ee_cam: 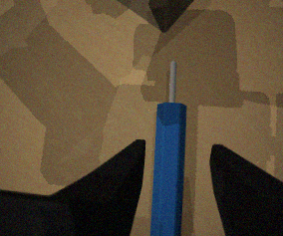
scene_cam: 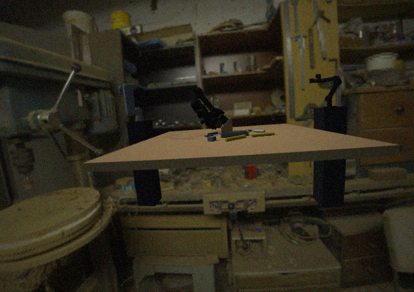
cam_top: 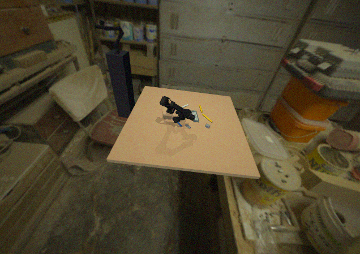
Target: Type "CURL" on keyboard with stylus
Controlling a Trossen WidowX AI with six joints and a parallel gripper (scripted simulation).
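My gripper tip is now 30 mm above the blue stylus, 10 mm to the right of it and 10 mm past it. Round my gripper tip: yellow cylinder: 330 mm to the left, 260 mm ahead, 30 mm below; then grey stylus tip: 30 mm to the left, 30 mm below, 30 mm behind.
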